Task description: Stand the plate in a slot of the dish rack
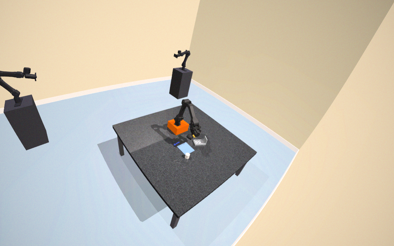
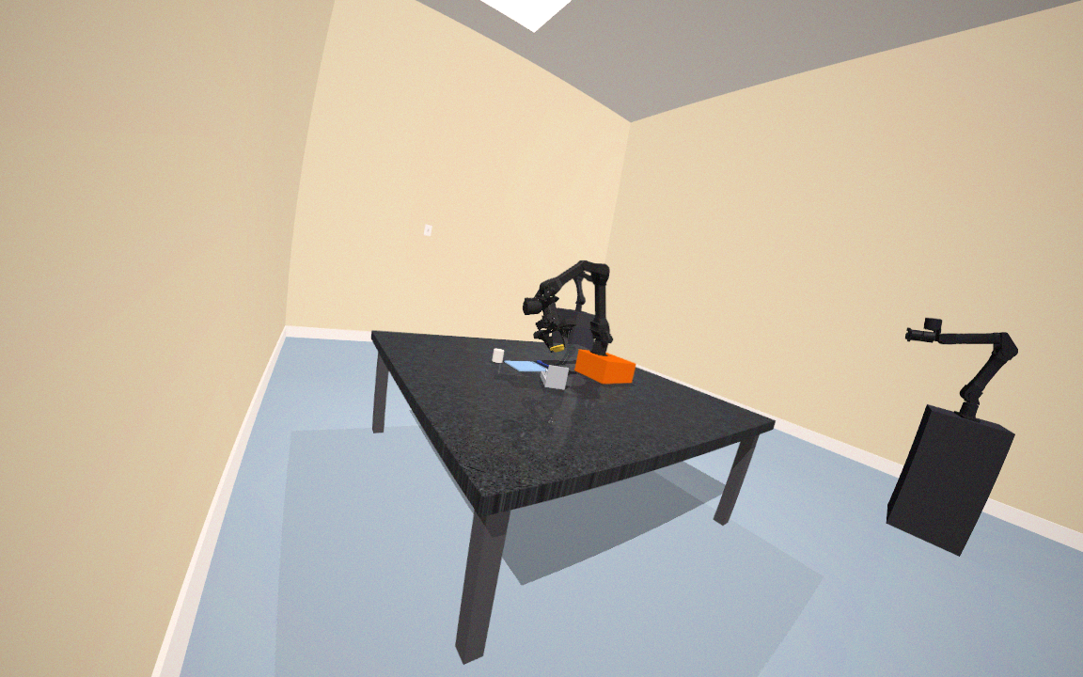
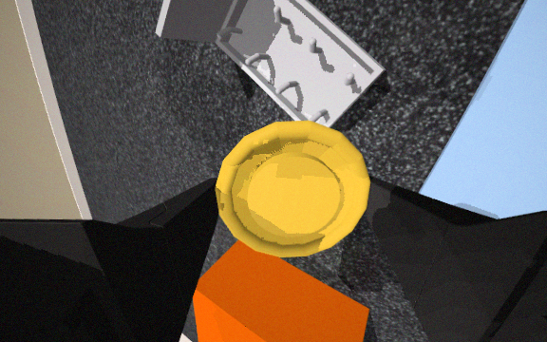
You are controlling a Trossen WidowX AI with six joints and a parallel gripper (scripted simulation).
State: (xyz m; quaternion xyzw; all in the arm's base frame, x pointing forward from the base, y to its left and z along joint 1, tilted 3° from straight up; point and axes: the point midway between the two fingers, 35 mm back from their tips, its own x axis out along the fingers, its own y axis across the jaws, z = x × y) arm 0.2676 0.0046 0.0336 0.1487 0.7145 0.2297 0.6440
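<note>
Now: the dish rack 9 cm below my gripper tip, 6 cm to the left of it and 6 cm ahead of it. The rest, counted from my gripper tip: white cup (22 cm to the right, 13 cm ahead, 9 cm below); then yellow plate (1 cm above); then blue spoon (18 cm to the right, 11 cm below, 8 cm behind).
</note>
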